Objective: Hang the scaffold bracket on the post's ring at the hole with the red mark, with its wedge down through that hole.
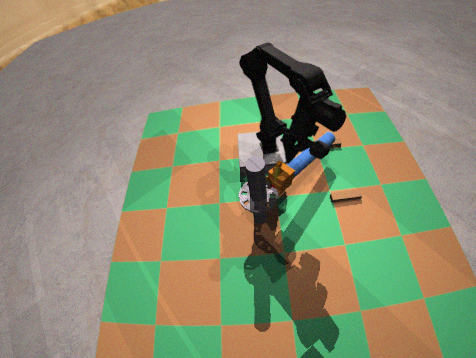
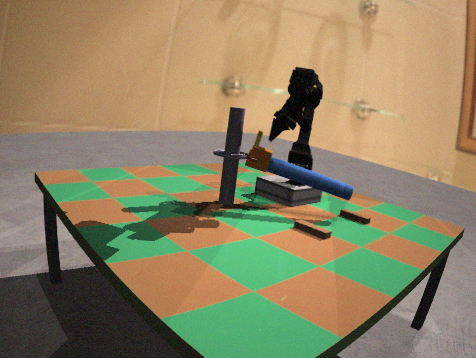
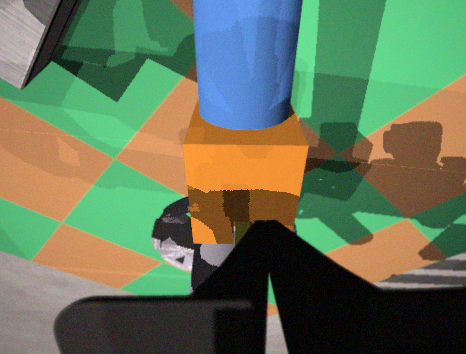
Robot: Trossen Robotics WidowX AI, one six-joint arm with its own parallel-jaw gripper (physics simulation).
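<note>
The bracket's orange head [image 1: 281, 175] [image 2: 259, 158] [image 3: 245, 167] is at the side of the post's ring [image 1: 244, 199] [image 2: 219, 152] [image 3: 172, 252]. Its blue tube [image 1: 304, 161] [image 2: 312, 177] [image 3: 247, 60] slopes down and away from the grey post [image 1: 257, 187] [image 2: 232, 150]. The olive wedge [image 2: 259, 138] stands up out of the head; how deep it sits is hidden. A speck of red shows between ring and head, but the marked hole is not clear. My gripper [image 2: 271, 138] [image 3: 265, 230] is shut and empty, above the head and close to the wedge's top.
The robot's grey base box [image 1: 248, 143] [image 2: 288, 191] stands behind the post, beside the tube. Two brown bars [image 1: 346, 198] [image 2: 312, 230] lie on the checkered table [image 1: 190, 290] [image 2: 255, 320], near the tube's lower end. Arm shadows fall across the table.
</note>
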